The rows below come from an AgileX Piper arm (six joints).
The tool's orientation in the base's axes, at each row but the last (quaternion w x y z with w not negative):
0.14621 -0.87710 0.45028 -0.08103
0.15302 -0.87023 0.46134 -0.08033
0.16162 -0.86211 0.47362 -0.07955
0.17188 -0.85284 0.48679 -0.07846
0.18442 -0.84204 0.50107 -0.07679
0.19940 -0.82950 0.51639 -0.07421
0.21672 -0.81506 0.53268 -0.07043
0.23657 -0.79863 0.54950 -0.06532
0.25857 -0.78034 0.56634 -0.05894
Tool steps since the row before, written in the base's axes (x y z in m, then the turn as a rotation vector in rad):
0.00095 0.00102 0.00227 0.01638 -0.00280 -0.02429
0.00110 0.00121 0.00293 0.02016 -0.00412 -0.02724
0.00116 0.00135 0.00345 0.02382 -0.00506 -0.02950
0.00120 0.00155 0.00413 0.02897 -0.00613 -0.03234
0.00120 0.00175 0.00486 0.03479 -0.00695 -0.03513
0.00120 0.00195 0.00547 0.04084 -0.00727 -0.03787
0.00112 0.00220 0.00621 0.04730 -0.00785 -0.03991
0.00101 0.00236 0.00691 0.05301 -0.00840 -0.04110
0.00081 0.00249 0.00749 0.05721 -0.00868 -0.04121
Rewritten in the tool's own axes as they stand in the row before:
-0.00025 -0.00204 -0.00170 0.01155 -0.00300 0.02690
-0.00039 -0.00249 -0.00221 0.01477 -0.00424 0.03049
-0.00057 -0.00281 -0.00261 0.01756 -0.00587 0.03347
-0.00085 -0.00321 -0.00314 0.02122 -0.00846 0.03743
-0.00121 -0.00361 -0.00369 0.02492 -0.01177 0.04163
-0.00163 -0.00398 -0.00408 0.02819 -0.01553 0.04603
-0.00223 -0.00434 -0.00457 0.03168 -0.01988 0.04993
-0.00283 -0.00463 -0.00499 0.03457 -0.02402 0.05289
-0.00350 -0.00477 -0.00529 0.03633 -0.02749 0.05451

